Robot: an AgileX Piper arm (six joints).
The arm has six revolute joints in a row. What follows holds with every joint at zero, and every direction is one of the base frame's. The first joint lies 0.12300 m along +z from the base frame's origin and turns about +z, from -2.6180 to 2.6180 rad. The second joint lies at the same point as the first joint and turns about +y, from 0.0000 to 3.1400 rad. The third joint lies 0.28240 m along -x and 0.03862 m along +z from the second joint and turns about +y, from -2.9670 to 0.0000 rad. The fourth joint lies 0.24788 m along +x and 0.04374 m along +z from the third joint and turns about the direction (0.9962, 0, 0.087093), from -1.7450 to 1.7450 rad. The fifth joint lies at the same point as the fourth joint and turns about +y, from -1.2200 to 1.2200 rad. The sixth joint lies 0.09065 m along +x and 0.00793 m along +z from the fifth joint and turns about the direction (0.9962, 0, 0.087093), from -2.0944 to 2.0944 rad. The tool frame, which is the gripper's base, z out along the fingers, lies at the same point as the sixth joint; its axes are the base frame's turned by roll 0.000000, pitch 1.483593 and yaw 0.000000 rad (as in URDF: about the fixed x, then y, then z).
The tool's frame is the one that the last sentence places.
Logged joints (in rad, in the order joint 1, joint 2, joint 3, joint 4, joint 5, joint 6), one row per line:
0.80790 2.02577 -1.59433 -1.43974 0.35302 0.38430
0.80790 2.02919 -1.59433 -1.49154 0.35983 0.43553
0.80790 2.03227 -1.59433 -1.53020 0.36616 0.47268
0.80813 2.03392 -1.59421 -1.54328 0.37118 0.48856
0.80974 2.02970 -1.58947 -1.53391 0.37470 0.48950
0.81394 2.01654 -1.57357 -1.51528 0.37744 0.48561
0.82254 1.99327 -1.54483 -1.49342 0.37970 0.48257
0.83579 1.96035 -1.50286 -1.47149 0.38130 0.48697
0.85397 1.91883 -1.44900 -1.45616 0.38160 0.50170
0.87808 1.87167 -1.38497 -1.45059 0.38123 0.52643
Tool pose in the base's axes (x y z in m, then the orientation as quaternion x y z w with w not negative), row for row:
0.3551 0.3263 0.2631 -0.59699 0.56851 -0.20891 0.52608
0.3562 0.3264 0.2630 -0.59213 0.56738 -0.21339 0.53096
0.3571 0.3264 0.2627 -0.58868 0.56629 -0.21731 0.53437
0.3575 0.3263 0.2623 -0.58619 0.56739 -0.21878 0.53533
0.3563 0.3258 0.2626 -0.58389 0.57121 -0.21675 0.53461
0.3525 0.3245 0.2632 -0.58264 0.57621 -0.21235 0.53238
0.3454 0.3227 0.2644 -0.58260 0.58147 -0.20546 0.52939
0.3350 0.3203 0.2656 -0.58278 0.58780 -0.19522 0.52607
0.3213 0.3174 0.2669 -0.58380 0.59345 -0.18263 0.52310
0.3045 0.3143 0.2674 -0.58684 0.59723 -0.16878 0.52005
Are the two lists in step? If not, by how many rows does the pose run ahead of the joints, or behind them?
They are in step.
